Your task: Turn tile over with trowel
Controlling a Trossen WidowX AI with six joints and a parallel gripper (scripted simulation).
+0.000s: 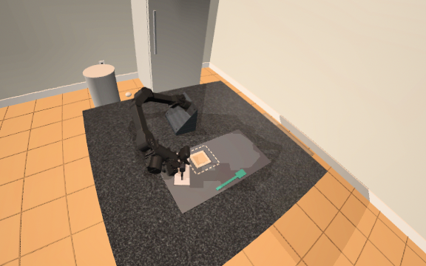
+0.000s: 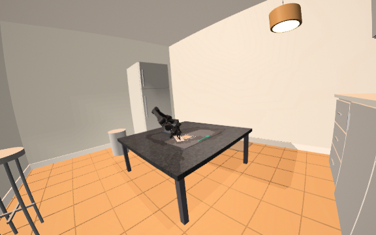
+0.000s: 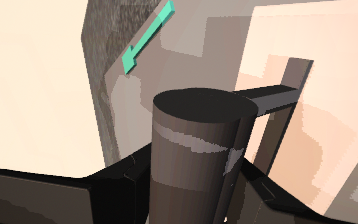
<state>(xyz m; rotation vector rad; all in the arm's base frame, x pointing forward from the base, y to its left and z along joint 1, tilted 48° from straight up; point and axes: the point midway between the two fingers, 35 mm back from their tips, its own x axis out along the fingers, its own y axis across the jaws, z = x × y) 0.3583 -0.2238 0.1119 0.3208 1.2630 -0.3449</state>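
The cream tile is 5 cm behind my gripper tip, 12 cm to the left of it and 8 cm below it. The rest, counted from my gripper tip: grey mat (2 cm ahead, 19 cm to the left, 10 cm below); teal trowel (16 cm ahead, 21 cm to the left, 8 cm below).
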